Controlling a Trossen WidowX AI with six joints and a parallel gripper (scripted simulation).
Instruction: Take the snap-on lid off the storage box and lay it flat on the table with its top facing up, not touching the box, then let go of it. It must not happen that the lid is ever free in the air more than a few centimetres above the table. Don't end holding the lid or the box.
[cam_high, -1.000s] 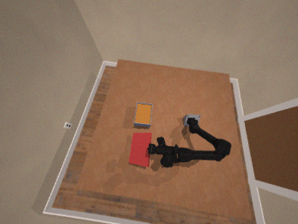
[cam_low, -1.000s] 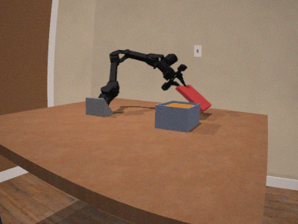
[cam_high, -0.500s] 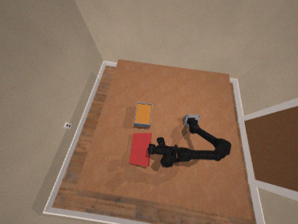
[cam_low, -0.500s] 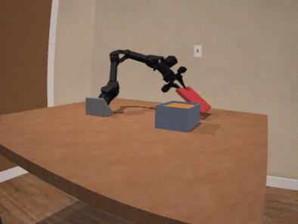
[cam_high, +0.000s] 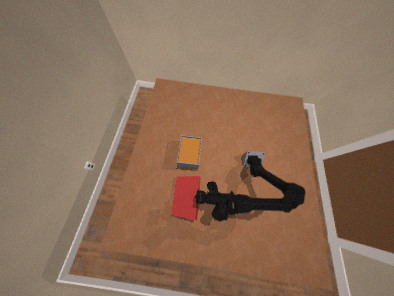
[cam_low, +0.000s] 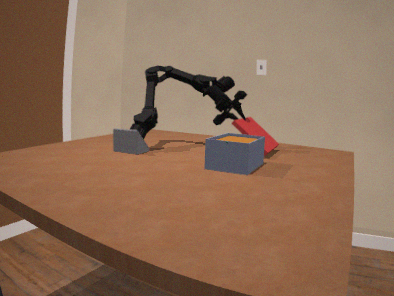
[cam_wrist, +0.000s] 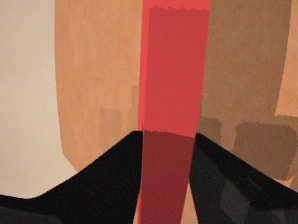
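Right now the red lid is 90 mm ahead of my hand, 10 mm to the right of it and 70 mm below it. From my hand the other things lie so: blue-grey storage box: 70 mm ahead, 300 mm to the right, 100 mm below.
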